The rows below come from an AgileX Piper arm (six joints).
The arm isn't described. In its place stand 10 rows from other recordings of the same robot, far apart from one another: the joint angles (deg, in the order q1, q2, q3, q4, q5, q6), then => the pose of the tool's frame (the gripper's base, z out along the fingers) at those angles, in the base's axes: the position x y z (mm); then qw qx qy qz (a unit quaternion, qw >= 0).
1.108, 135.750, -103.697, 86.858, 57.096, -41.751 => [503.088 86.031 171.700 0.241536 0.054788 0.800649 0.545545]
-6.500, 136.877, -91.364, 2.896, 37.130, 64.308 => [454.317 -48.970 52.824 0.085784 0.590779 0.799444 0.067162]
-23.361, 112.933, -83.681, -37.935, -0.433, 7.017 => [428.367 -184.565 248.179 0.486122 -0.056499 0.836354 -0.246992]
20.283, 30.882, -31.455, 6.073, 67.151, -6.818 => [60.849 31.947 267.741 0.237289 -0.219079 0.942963 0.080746]
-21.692, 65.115, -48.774, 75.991, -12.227, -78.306 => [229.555 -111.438 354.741 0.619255 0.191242 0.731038 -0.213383]
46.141, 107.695, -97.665, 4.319, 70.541, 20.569 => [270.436 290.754 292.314 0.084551 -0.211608 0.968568 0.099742]
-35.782, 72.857, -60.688, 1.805, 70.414, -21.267 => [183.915 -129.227 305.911 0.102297 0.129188 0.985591 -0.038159]
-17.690, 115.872, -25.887, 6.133, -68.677, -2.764 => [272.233 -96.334 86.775 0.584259 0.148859 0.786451 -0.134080]
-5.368, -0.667, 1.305, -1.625, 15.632, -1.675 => [54.460 -5.816 181.522 0.632259 0.016779 0.772924 -0.050546]
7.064, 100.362, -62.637, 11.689, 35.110, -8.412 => [342.588 53.138 193.409 0.192044 -0.061596 0.976858 0.071231]
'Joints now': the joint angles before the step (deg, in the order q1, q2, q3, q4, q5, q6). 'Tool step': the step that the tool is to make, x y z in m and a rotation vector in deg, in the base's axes. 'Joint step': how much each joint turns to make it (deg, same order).
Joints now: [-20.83 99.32 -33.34 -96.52 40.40 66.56]
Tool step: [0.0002 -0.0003 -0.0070 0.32 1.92 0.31]
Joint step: [-0.01 1.59 -0.06 0.01 0.14 -0.62]
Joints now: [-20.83 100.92 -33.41 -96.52 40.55 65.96]
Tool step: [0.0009 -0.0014 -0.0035 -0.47 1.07 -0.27]
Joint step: [0.00 1.17 -0.36 0.01 0.85 -0.18]
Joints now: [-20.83 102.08 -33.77 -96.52 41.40 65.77]
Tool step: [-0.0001 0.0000 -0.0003 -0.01 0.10 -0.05]
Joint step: [0.01 0.07 0.00 0.06 0.07 -0.04]
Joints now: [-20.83 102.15 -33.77 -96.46 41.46 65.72]
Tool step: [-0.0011 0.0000 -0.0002 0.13 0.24 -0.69]
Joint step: [0.00 -0.01 0.01 0.97 0.25 -0.45]
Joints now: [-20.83 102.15 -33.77 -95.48 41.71 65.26]
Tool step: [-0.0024 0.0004 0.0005 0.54 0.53 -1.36]
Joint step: [0.00 -0.31 -0.01 2.51 0.26 -1.54]
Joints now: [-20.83 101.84 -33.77 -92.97 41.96 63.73]
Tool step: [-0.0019 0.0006 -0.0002 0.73 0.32 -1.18]
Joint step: [-0.01 -0.18 0.00 2.13 0.00 -1.11]
